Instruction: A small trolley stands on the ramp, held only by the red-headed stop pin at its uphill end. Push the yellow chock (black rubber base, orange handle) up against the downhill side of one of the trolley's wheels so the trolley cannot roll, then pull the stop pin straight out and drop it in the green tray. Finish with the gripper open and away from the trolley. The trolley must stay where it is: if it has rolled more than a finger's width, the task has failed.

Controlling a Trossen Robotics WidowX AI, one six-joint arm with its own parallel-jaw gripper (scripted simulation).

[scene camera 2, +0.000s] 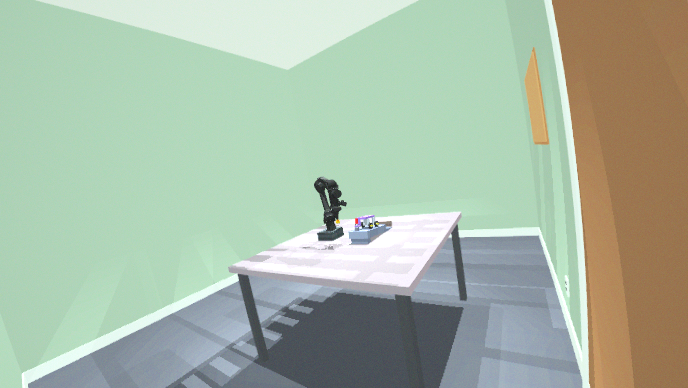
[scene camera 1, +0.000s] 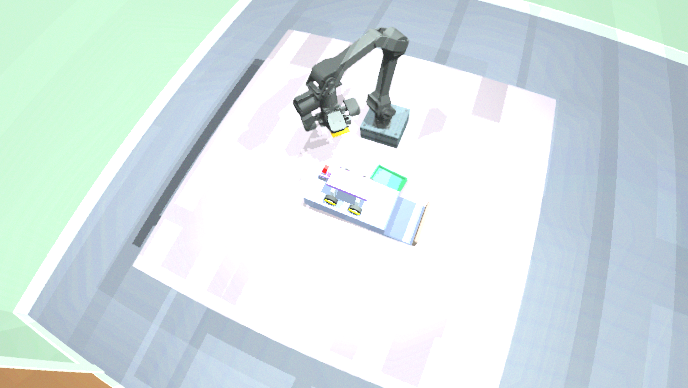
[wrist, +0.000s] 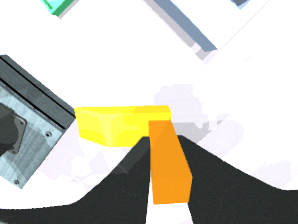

Scene:
gripper: holds a yellow chock (wrist: 117,125)

